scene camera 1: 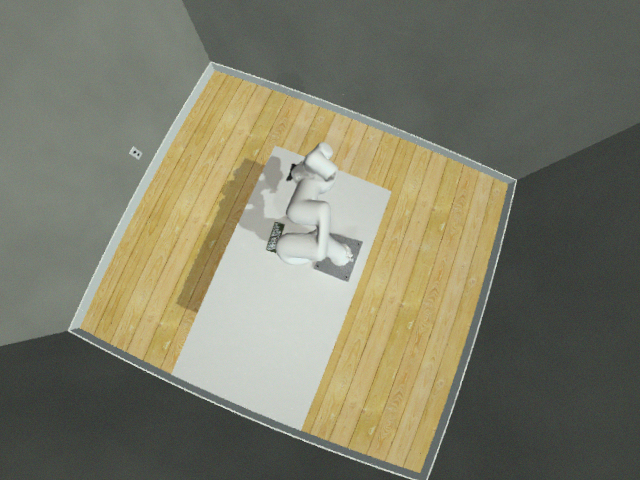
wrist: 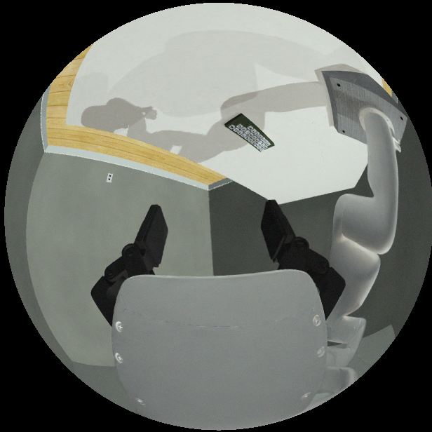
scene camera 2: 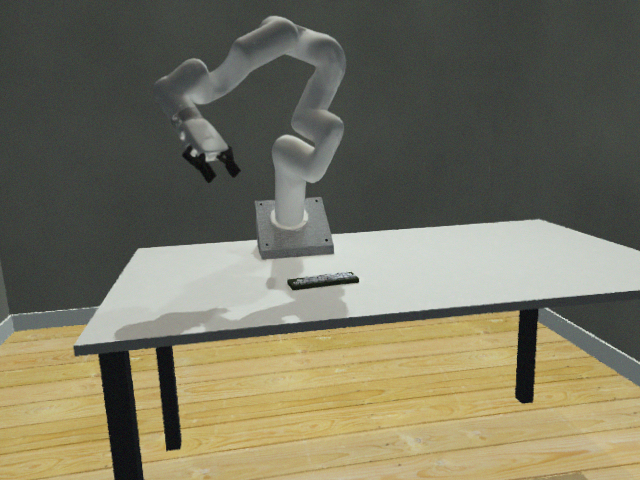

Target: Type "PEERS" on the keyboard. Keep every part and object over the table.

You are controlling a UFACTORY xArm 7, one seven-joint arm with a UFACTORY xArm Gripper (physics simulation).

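Pixels of known places: gripper, fingertip midpoint: [scene camera 1: 292,187] [scene camera 2: 225,177]; arm's base, link origin: [scene camera 1: 340,254] [scene camera 2: 289,218].
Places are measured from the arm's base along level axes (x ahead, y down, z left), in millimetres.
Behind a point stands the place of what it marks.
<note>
The keyboard [scene camera 1: 275,237] @[z 44, x 395, y 86 mm] [scene camera 2: 323,280] @[z 39, x 421, y 87 mm] [wrist: 249,132] is a small dark green slab with pale keys. It lies flat on the white table [scene camera 1: 248,335] @[z 632, x 313, y 103 mm] [scene camera 2: 465,268] @[z 455, x 372, y 103 mm] [wrist: 300,165], in front of the arm's base. Its key letters are too small to read. My gripper [scene camera 1: 290,172] [scene camera 2: 223,174] @[z -194, x 363, y -189 mm] [wrist: 213,214] is open and empty. It hangs high above the table, to the left of the keyboard in the scene camera 2 view. It is tilted, with its black fingers pointing down and to the right there. In the wrist view the keyboard shows above the fingertips, nearer the right finger.
The grey base plate [scene camera 1: 336,271] @[z 96, x -11, y -6 mm] [scene camera 2: 297,250] @[z 10, x 112, y 82 mm] [wrist: 345,107] carries the white arm behind the keyboard. The arm bends high over the table and its links pass close beside the keyboard in the scene camera 1 view. The wooden floor [scene camera 1: 413,310] [scene camera 2: 330,392] surrounds the table.
</note>
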